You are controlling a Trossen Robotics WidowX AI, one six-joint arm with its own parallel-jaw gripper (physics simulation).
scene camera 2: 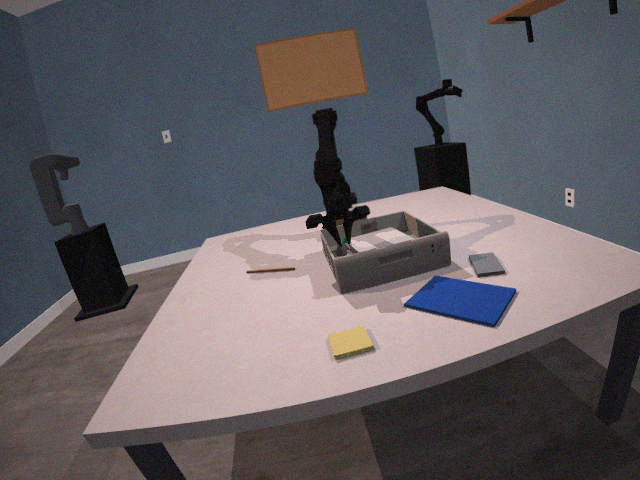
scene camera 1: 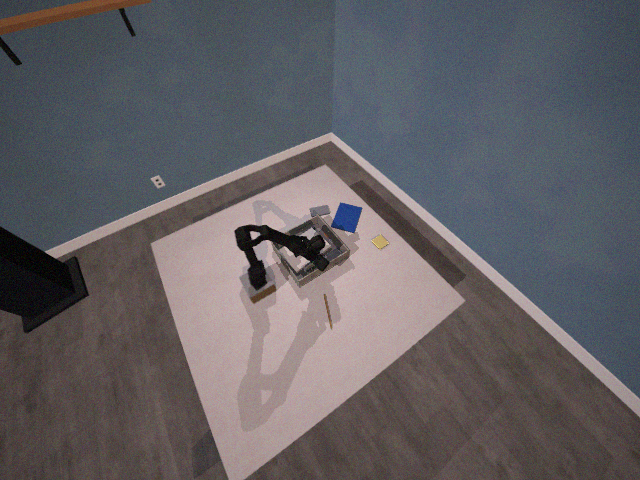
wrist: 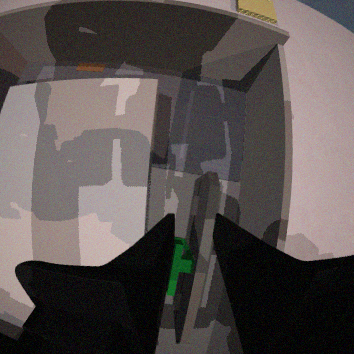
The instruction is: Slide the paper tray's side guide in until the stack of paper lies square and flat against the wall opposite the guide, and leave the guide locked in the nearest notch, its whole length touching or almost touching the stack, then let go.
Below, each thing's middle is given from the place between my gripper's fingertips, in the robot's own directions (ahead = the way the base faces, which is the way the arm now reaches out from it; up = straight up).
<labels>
I see the side guide (wrist: 193,264) 30 mm behind my hand, 20 mm below it and 10 mm to the left of it. The rest, counted from my hand: white paper stack (scene camera 2: 387,236) (120 mm to the left, 40 mm below); then blue book (scene camera 2: 480,303) (360 mm ahead, 140 mm to the left, 60 mm below).
</labels>
